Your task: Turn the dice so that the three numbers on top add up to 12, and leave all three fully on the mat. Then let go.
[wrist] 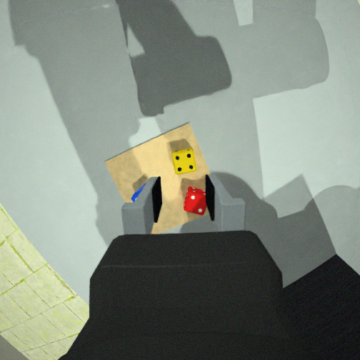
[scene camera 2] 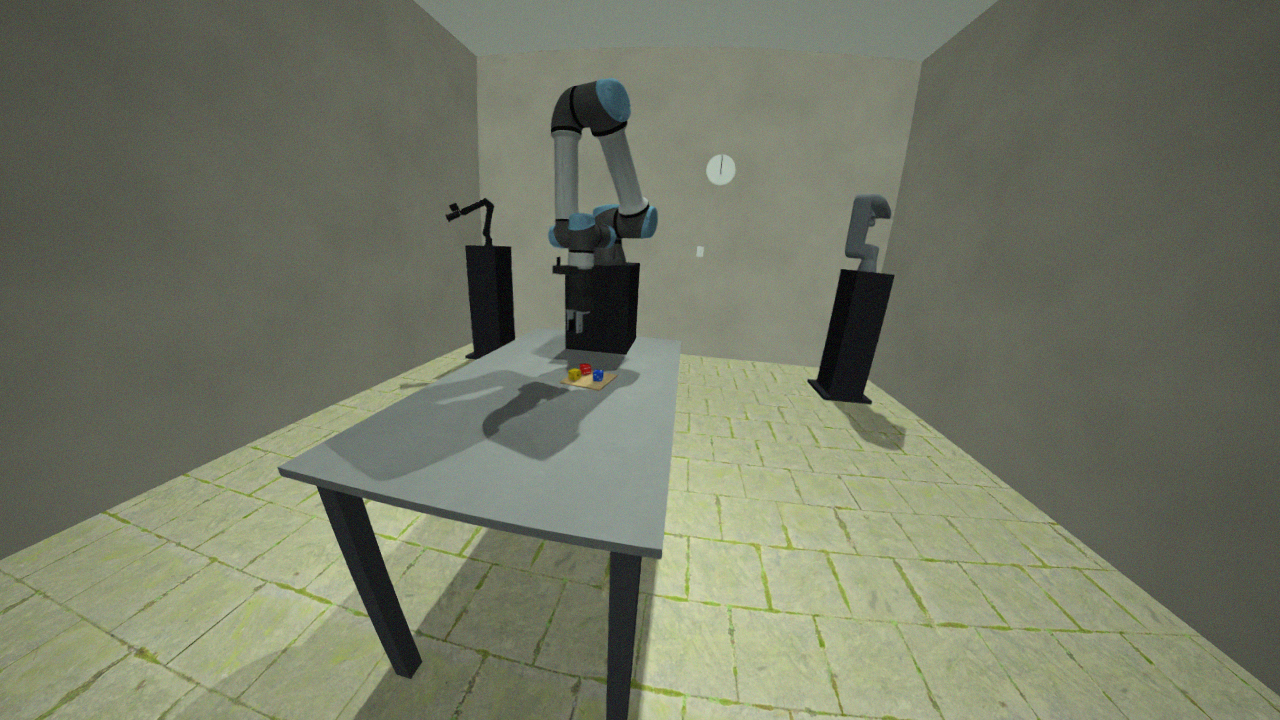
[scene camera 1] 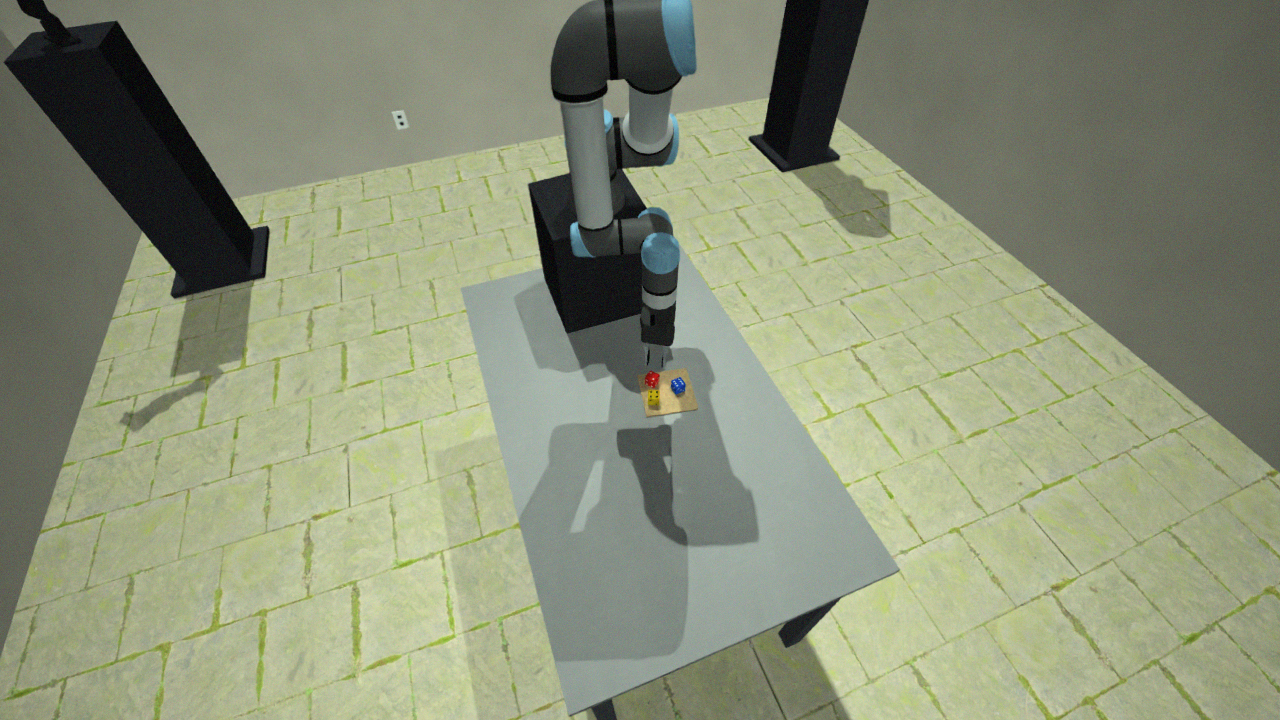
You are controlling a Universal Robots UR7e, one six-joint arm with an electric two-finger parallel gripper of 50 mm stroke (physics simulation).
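Pixels of known places: gripper, fingertip midpoint: (scene camera 2: 574, 331) (scene camera 1: 655, 363); arm's base, link origin: (scene camera 2: 608, 264).
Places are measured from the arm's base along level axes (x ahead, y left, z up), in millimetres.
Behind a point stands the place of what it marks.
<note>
My gripper (scene camera 1: 656, 361) {x 426, y -2, z -190 mm} (scene camera 2: 575, 327) {x 426, y -2, z -190 mm} (wrist: 183, 189) is open and empty, well above the mat's robot-side edge. The square tan mat (scene camera 1: 677, 405) {x 462, y 50, z -348 mm} (scene camera 2: 586, 385) {x 470, y 49, z -348 mm} (wrist: 150, 160) bears all three dice. The yellow die (scene camera 1: 653, 398) {x 437, y -9, z -318 mm} (scene camera 2: 574, 375) {x 443, y 2, z -330 mm} (wrist: 184, 161) shows four pips on top. The red die (scene camera 1: 651, 379) {x 377, y 9, z -318 mm} (scene camera 2: 585, 368) {x 383, y 20, z -325 mm} (wrist: 195, 201) is beside it, nearer the robot; its largest face in the wrist view shows two pips, and whether it lies flat is unclear. The blue die (scene camera 1: 678, 385) {x 422, y 68, z -318 mm} (scene camera 2: 597, 375) {x 428, y 73, z -327 mm} (wrist: 138, 193) is apart from both, its top showing several pips, mostly hidden by a finger in the wrist view.
The grey table (scene camera 1: 590, 591) {x 829, y -311, z -352 mm} (scene camera 2: 501, 483) {x 946, y 25, z -351 mm} carries the mat. The black robot base (scene camera 1: 590, 277) {x 105, y -62, z -159 mm} (scene camera 2: 617, 313) {x 105, y 69, z -184 mm} stands at its far end. Dark pedestals (scene camera 1: 134, 152) (scene camera 2: 854, 335) stand off the table. Broad arm shadows fall around the mat.
</note>
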